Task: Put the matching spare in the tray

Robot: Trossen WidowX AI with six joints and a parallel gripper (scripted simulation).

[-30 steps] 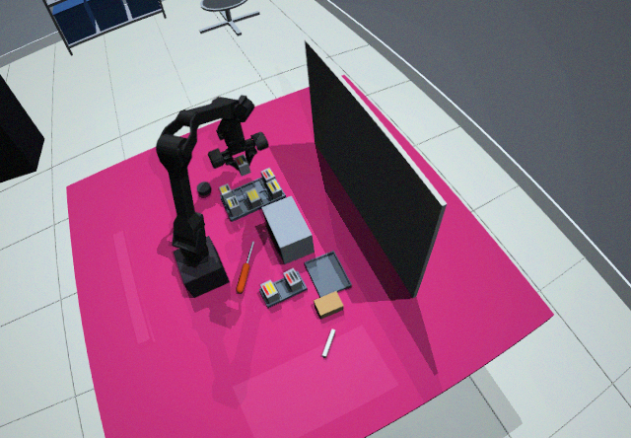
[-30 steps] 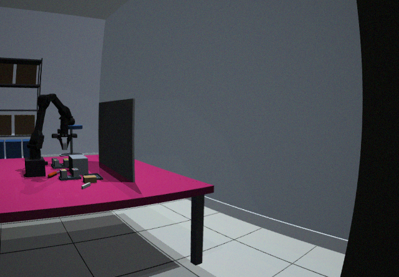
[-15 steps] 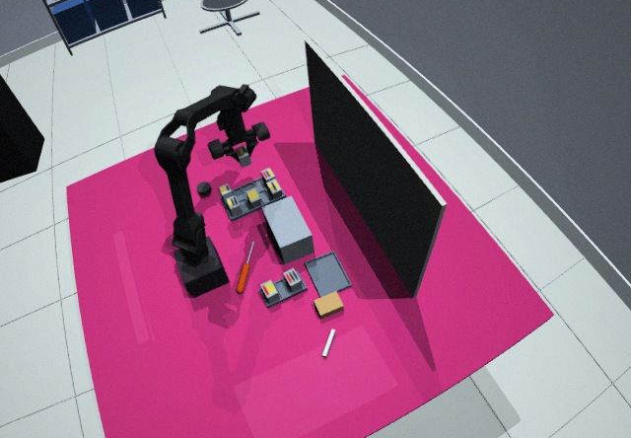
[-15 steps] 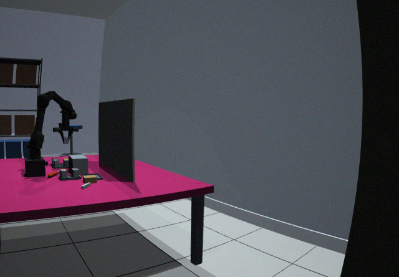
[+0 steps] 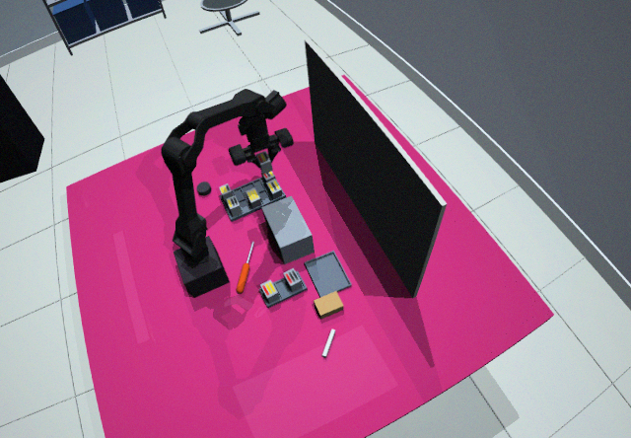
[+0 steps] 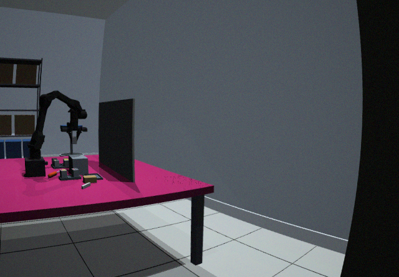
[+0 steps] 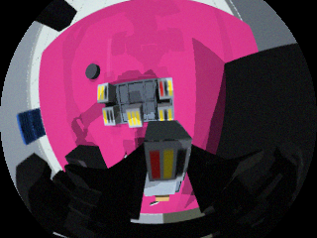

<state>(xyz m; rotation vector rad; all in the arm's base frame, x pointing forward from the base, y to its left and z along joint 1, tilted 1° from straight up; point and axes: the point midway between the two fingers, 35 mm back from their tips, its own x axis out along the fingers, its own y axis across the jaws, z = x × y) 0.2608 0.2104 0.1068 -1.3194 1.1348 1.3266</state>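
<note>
My gripper tip is 330 mm to the left of the dark grey tray, 170 mm above it and 100 mm short of it. From my gripper tip the other things lie so: black panel (260 mm ahead, 130 mm to the right, 50 mm above); then mounted unit (160 mm to the right, 120 mm below, 20 mm ahead); then dark spare (20 mm above).
</note>
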